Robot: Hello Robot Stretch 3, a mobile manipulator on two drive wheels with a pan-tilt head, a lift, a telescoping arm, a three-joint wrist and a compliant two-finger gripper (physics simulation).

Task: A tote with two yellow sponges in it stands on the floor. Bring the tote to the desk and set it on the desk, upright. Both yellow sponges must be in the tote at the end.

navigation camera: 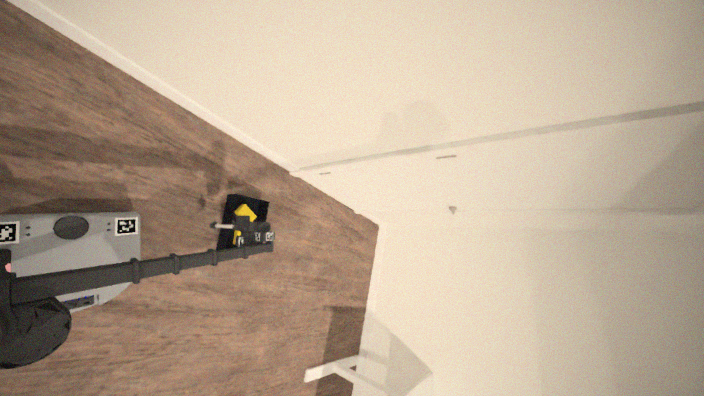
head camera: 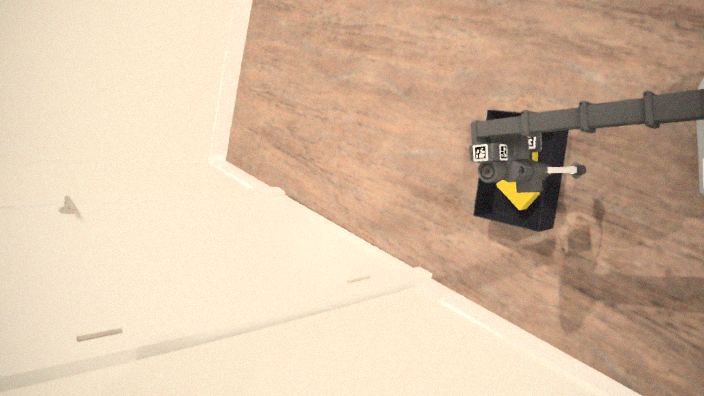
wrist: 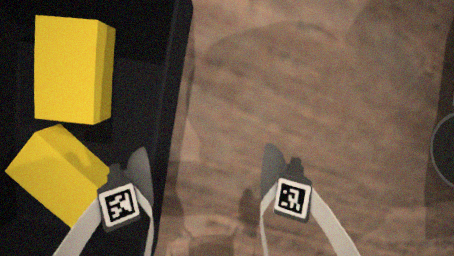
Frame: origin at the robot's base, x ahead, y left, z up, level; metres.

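Where they show: gripper, fingertip midpoint: (navigation camera: 222, 224) (wrist: 207, 164); robot's base at its link origin: (navigation camera: 72, 226).
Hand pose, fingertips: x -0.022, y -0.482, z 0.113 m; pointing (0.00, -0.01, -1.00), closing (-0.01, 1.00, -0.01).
Note:
Each offset is from my fingertips to the top centre of the thing.
The black tote @(0.014 m back, 0.141 m right, 0.013 m down) (head camera: 549, 212) (navigation camera: 260, 202) (wrist: 173, 85) stands upright on the floor. Two yellow sponges lie in it: one sponge @(0.074 m back, 0.138 m right, 0.065 m down) (head camera: 535, 156) (navigation camera: 237, 237) (wrist: 65, 70) is nearly parallel to the side wall, the other sponge @(0.042 m ahead, 0.165 m right, 0.065 m down) (head camera: 519, 199) (navigation camera: 244, 212) (wrist: 50, 172) lies at an angle. My gripper (head camera: 578, 170) (navigation camera: 215, 225) (wrist: 207, 164) is open with nothing held. In the wrist view its left finger is over the tote's inside, close to the side wall, and its right finger is outside, over the floor. The exact fingertip height is unclear. The wrist hides part of the tote. I cannot make out the desk.
My arm (head camera: 615, 111) (navigation camera: 175, 263) reaches out above the floor from my grey base (navigation camera: 110, 250). Pale walls with a white baseboard (head camera: 231, 90) run near the tote. A white frame-like piece (navigation camera: 330, 369) shows low in the navigation view, by the wall.

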